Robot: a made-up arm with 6 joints.
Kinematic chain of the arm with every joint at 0, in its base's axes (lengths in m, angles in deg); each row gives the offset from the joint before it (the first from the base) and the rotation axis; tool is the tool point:
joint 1: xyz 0 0 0.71 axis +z
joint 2: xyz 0.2 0 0 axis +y
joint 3: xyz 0 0 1.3 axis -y
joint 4: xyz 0 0 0.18 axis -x
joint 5: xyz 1.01 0 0 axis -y
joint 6: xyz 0.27 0 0 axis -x
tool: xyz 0 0 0
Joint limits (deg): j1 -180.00..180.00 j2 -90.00..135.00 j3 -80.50..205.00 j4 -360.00..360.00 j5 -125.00..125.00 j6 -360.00..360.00
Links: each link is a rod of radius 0.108 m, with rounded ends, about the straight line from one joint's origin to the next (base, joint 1, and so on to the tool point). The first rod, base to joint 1, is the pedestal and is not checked.
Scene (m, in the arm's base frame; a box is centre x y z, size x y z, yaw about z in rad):
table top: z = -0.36
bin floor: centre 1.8 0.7 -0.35 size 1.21 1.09 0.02 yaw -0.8
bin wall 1: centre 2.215 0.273 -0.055 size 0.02 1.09 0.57 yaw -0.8
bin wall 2: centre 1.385 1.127 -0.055 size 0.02 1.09 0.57 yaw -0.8
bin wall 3: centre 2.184 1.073 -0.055 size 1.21 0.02 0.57 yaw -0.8
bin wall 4: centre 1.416 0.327 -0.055 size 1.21 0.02 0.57 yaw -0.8
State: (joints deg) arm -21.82 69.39 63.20 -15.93 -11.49 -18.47
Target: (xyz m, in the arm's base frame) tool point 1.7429 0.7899 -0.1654
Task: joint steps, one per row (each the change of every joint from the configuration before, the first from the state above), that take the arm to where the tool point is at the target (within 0.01 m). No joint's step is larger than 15 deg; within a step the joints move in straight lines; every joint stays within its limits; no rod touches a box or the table.
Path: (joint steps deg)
1: 8.97 -4.54 -13.80 -0.08 -5.04 0.00
2: 8.97 -4.53 -13.80 -0.09 -5.03 0.00
3: 8.96 -4.54 -13.79 -0.08 -5.04 0.00
4: 8.97 -4.54 -13.80 -0.08 -5.03 0.00
5: 8.97 -4.53 -13.80 -0.09 -5.04 0.00
6: 0.07 10.16 3.84 -0.19 2.37 0.00
7: 0.06 10.16 3.84 -0.19 2.37 0.00
8: 0.07 10.16 3.83 -0.19 2.37 0.00

